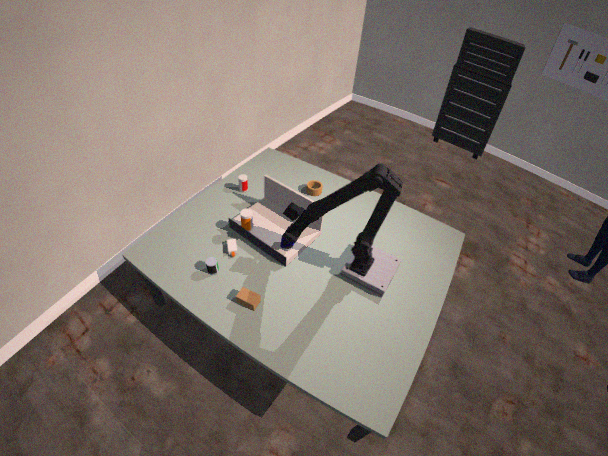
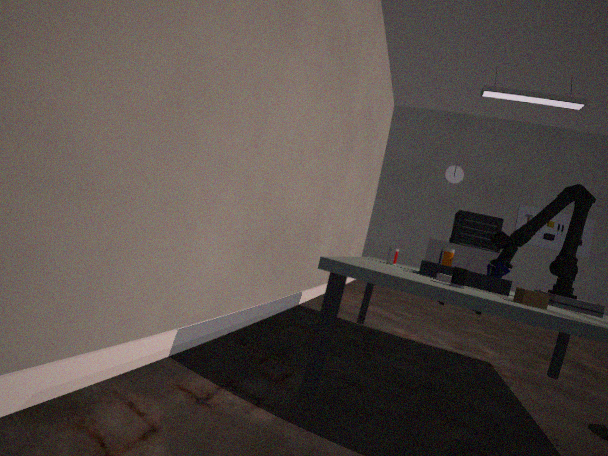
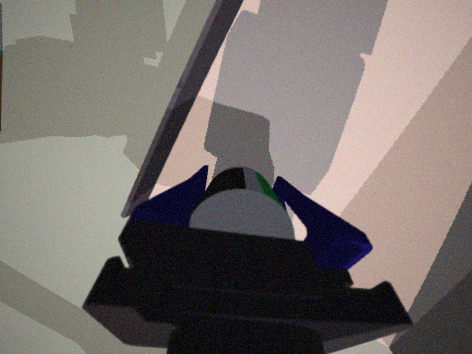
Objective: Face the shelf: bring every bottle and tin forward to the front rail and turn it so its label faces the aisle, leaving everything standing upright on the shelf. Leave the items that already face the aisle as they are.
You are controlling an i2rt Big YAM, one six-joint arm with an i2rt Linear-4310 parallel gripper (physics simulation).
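Places are measured from the arm's base along level axes (x left, y up, z ahead), in metres.
Where they show: gripper, fingertip midpoint: [image 1: 283, 244] [image 3: 241, 177]; arm's base at its link origin: [image 1: 361, 264] [image 2: 561, 295].
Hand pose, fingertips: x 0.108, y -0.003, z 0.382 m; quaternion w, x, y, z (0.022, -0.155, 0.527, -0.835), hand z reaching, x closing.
Observation:
Each offset is from my fingertips to the centre of the thing. "spot": to the spot under its first point.
The shelf {spot: dx +0.060, dy -0.009, dz +0.091 m} [image 1: 261, 244] [image 2: 482, 282] [image 3: 167, 120] has a low dark front rail and a pale back panel. My gripper [image 1: 287, 242] [image 2: 498, 270] [image 3: 241, 177] is low over its near right part, shut on a dark tin {dx -0.009, dy +0.026, dz -0.018 m} [image 3: 240, 215] with a grey lid and a green stripe. The fingers hide much of that tin's sides. An orange bottle with a white lid {dx +0.011, dy +0.042, dz +0.223 m} [image 1: 246, 220] [image 2: 448, 257] stands at the shelf's left end. A red and white bottle {dx -0.261, dy -0.002, dz +0.480 m} [image 1: 243, 183] [image 2: 396, 256] and a dark tin with a pale lid {dx +0.306, dy -0.015, dz +0.200 m} [image 1: 212, 266] stand on the table, off the shelf.
A small white item with an orange end {dx +0.148, dy -0.036, dz +0.209 m} [image 1: 232, 247] lies on the table before the rail. An orange-brown block {dx +0.341, dy -0.025, dz -0.047 m} [image 1: 248, 298] [image 2: 530, 298] lies nearer the table edge. A tan ring-shaped bowl {dx -0.510, dy -0.025, dz +0.121 m} [image 1: 314, 190] stands behind the shelf. The arm's base plate [image 1: 382, 272] is to the right.

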